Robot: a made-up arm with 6 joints.
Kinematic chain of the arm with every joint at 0, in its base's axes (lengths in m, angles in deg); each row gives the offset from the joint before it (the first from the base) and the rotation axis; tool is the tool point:
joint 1: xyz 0 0 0.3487 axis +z
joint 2: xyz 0.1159 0 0 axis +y
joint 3: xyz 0 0 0.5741 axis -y
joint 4: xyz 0 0 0.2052 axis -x
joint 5: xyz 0.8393 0 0 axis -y
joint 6: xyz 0.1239 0 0 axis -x
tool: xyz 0 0 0
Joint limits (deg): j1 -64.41..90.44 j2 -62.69..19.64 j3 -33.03..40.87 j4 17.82..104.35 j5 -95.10..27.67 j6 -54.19..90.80
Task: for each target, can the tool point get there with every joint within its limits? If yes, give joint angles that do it. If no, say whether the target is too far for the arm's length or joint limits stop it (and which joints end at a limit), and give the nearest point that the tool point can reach.
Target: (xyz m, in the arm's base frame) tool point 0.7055 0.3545 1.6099
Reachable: yes | joints 25.02 -2.98 29.08 78.79 10.83 45.25
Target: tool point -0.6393 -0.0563 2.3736
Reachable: no: too far | nearest point -0.4067 -0.0358 1.7495 | short by 0.666 m
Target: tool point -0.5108 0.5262 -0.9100
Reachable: no: joint limits stop it (at a limit: joint 1, joint 2, joint 3, joint 4) | nearest point 0.0223 0.9546 0.2291 | short by 1.329 m
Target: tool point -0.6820 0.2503 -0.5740
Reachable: no: joint limits stop it (at a limit: joint 1, joint 2, joint 3, joint 4) | nearest point 0.0289 0.9161 0.2474 | short by 1.274 m
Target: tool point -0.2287 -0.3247 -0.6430
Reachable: no: joint limits stop it (at a limit: joint 1, joint 2, joint 3, joint 4) | nearest point 0.3588 -0.8345 0.2537 | short by 1.187 m
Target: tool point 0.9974 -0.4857 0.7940
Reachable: yes | joints -19.94 11.81 -6.93 72.74 -79.82 47.14
